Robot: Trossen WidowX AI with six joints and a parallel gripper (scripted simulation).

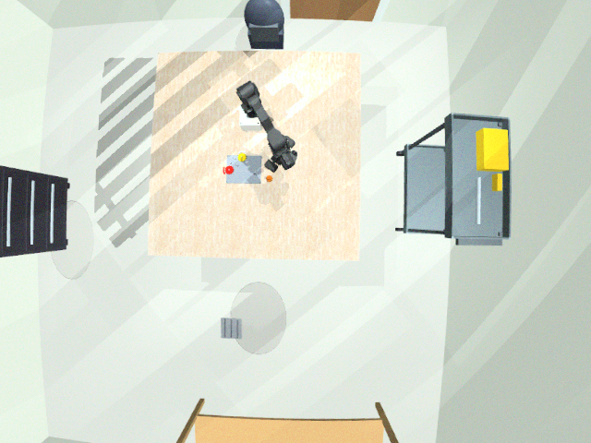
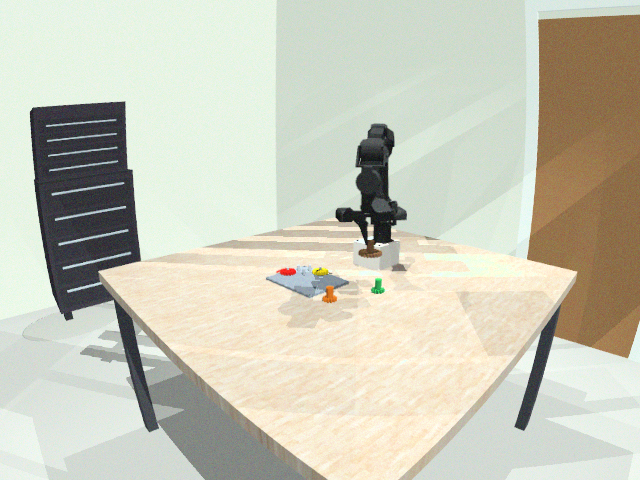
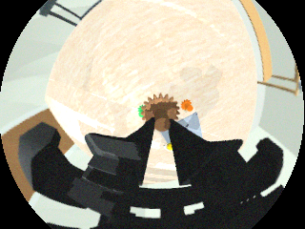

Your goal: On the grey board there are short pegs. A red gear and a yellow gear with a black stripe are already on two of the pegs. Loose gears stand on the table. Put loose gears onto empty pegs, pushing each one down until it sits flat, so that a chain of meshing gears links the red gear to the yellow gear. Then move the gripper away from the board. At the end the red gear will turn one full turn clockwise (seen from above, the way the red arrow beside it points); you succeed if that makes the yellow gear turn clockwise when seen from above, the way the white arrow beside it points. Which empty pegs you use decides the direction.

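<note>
The yellow gear lies 60 mm behind my gripper tip, 240 mm to the right of it and 150 mm below it. Round my gripper tip: brown gear: 10 mm below; then orange gear: 80 mm ahead, 80 mm to the right, 150 mm below; then green gear: 70 mm behind, 20 mm to the right, 150 mm below.
</note>
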